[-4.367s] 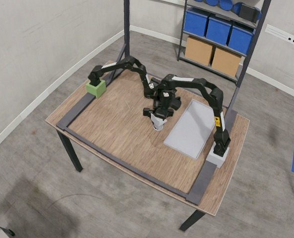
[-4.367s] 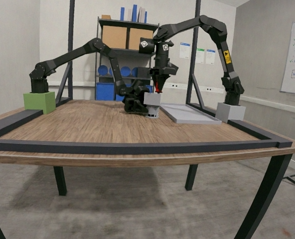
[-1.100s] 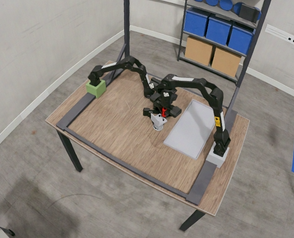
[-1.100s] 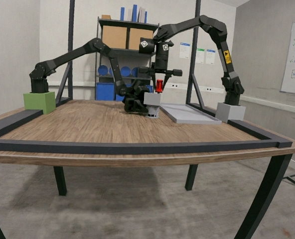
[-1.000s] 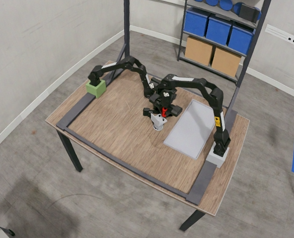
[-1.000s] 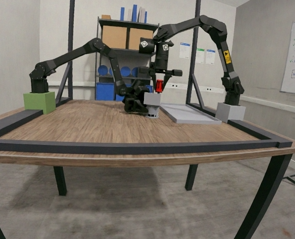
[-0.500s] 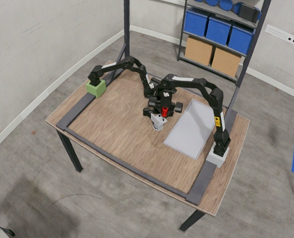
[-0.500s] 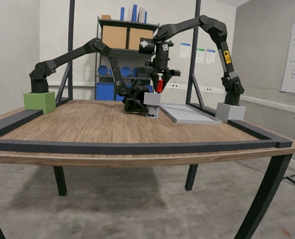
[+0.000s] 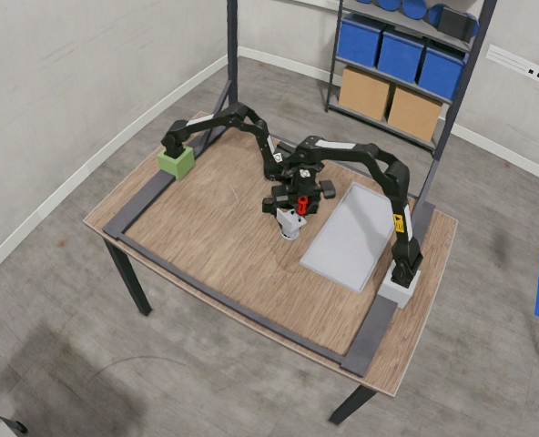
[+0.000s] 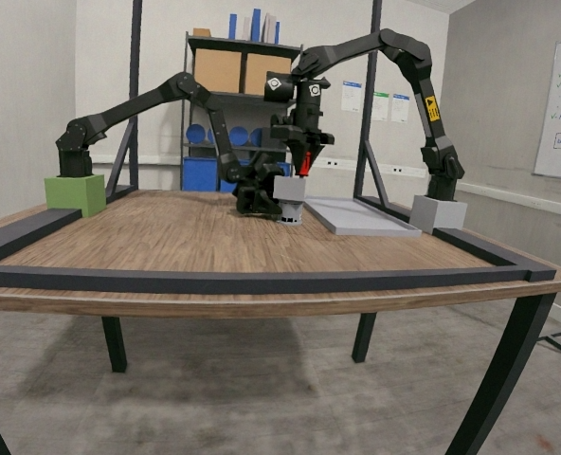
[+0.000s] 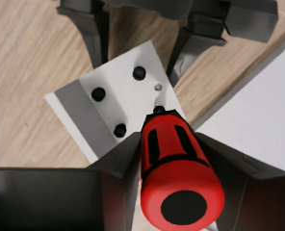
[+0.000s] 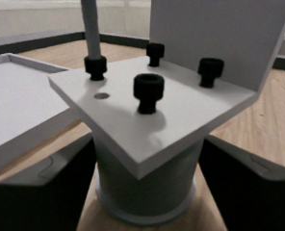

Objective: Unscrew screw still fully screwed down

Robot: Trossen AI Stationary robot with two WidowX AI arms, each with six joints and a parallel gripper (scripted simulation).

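Note:
Now: the red screwdriver 3 cm below my left hand. Also, from my left hand: grey joint module 12 cm below, 2 cm to the right, 1 cm ahead; grey bracket 8 cm below, 2 cm to the right, 1 cm ahead; shallow grey tray 17 cm to the left, 15 cm below, 12 cm behind.
Now: the grey joint module 2 cm to the left of my right hand and 2 cm ahead of it. Also, from my right hand: grey bracket: 4 cm above, 2 cm to the left, 2 cm ahead; then red screwdriver: 9 cm above, 4 cm to the left, 1 cm ahead; then shallow grey tray: 21 cm to the left, 10 cm behind, 3 cm below.

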